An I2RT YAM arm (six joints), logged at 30 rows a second.
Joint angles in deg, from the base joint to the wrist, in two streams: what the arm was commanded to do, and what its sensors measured. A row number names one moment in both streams.
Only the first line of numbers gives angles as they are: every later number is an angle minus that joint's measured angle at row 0.
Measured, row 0:
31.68, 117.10, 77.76, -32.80, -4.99, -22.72
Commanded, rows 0 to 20:
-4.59, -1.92, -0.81, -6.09, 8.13, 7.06
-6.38, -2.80, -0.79, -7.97, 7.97, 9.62
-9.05, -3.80, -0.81, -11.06, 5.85, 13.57
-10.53, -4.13, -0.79, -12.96, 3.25, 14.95
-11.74, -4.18, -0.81, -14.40, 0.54, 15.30
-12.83, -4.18, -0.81, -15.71, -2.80, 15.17
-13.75, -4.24, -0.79, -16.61, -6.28, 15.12
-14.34, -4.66, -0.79, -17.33, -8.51, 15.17
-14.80, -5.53, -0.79, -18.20, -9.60, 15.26
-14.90, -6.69, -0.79, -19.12, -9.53, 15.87
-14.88, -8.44, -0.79, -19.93, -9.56, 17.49
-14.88, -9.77, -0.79, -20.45, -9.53, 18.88
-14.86, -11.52, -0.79, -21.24, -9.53, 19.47
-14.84, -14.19, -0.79, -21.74, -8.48, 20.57
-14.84, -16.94, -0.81, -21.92, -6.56, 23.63
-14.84, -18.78, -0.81, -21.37, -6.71, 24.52
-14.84, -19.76, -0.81, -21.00, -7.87, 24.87
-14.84, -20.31, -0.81, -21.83, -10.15, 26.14
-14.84, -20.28, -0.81, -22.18, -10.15, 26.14
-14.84, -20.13, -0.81, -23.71, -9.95, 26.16
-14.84, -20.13, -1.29, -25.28, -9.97, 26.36
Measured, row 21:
-14.64, -20.15, -0.68, -22.92, -8.55, 24.24
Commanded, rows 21 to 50:
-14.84, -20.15, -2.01, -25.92, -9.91, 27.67
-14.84, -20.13, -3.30, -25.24, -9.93, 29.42
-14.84, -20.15, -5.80, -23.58, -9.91, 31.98
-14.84, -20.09, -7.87, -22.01, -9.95, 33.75
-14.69, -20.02, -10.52, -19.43, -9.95, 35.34
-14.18, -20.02, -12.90, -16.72, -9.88, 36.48
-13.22, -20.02, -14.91, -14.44, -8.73, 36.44
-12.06, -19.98, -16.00, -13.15, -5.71, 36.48
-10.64, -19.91, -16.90, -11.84, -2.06, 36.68
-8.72, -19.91, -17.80, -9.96, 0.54, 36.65
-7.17, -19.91, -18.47, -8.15, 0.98, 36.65
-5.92, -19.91, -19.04, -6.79, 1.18, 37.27
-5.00, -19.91, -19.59, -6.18, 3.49, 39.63
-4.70, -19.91, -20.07, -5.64, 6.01, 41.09
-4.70, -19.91, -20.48, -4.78, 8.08, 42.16
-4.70, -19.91, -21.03, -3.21, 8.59, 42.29
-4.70, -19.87, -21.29, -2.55, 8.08, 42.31
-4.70, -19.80, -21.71, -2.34, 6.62, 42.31
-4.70, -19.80, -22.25, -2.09, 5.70, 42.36
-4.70, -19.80, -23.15, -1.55, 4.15, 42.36
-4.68, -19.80, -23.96, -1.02, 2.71, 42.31
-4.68, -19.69, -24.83, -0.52, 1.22, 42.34
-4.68, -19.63, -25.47, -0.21, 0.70, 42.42
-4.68, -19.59, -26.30, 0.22, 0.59, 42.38
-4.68, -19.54, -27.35, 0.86, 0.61, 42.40
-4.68, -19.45, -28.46, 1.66, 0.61, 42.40
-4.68, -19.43, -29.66, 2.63, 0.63, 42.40
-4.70, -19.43, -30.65, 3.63, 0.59, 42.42
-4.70, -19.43, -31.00, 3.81, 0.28, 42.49
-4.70, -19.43, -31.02, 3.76, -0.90, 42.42
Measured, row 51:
-4.76, -20.59, -28.16, 4.64, 0.28, 42.42
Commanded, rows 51 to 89:
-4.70, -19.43, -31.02, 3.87, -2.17, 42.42
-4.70, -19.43, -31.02, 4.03, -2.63, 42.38
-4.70, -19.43, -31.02, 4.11, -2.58, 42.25
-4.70, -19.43, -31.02, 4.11, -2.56, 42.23
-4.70, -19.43, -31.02, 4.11, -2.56, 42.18
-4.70, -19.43, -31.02, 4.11, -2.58, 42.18
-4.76, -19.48, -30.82, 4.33, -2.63, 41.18
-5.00, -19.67, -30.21, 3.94, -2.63, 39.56
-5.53, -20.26, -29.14, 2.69, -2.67, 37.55
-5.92, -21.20, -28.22, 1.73, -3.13, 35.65
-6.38, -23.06, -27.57, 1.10, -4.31, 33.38
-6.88, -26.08, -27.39, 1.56, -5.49, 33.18
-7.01, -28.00, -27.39, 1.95, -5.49, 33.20
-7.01, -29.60, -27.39, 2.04, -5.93, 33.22
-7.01, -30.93, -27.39, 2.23, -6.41, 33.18
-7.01, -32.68, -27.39, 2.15, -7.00, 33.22
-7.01, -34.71, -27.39, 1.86, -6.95, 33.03
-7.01, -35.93, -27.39, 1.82, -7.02, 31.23
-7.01, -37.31, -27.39, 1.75, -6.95, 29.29
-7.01, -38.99, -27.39, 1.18, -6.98, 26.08
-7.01, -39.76, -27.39, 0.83, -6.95, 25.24
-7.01, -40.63, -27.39, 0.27, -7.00, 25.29
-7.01, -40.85, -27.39, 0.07, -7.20, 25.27
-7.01, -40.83, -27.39, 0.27, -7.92, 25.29
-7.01, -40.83, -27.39, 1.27, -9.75, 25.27
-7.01, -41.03, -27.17, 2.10, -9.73, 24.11
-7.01, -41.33, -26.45, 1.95, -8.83, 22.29
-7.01, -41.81, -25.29, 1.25, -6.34, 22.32
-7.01, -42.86, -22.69, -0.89, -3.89, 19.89
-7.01, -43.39, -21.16, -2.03, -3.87, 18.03
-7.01, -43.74, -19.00, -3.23, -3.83, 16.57
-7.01, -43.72, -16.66, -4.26, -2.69, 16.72
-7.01, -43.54, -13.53, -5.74, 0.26, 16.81
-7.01, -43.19, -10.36, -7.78, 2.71, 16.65
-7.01, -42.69, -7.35, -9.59, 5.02, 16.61
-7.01, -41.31, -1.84, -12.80, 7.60, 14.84
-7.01, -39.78, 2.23, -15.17, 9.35, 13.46
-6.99, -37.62, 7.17, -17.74, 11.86, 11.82
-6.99, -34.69, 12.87, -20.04, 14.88, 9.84
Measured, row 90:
-6.88, -39.04, 2.92, -17.66, 7.06, 14.64
